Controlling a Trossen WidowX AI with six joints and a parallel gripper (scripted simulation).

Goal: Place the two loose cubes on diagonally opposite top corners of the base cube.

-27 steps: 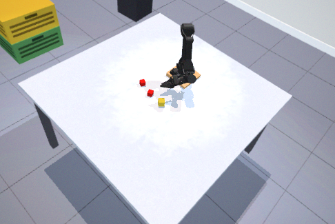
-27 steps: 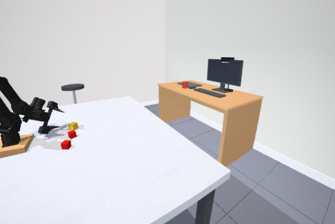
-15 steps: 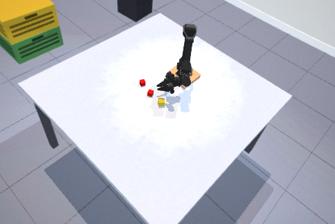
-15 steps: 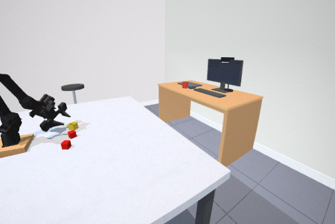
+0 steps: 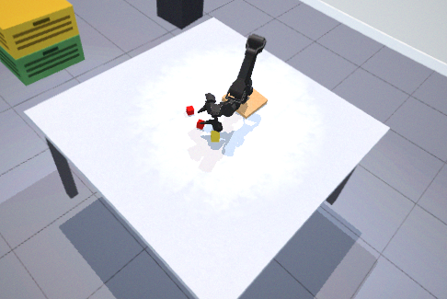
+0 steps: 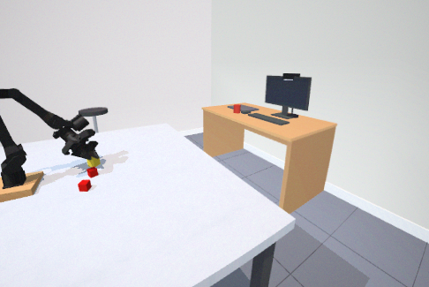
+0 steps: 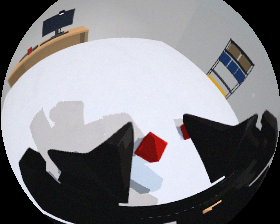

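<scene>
The yellow cube lies 10 mm behind my gripper tip, 100 mm to the left of it and 60 mm below it.
</scene>
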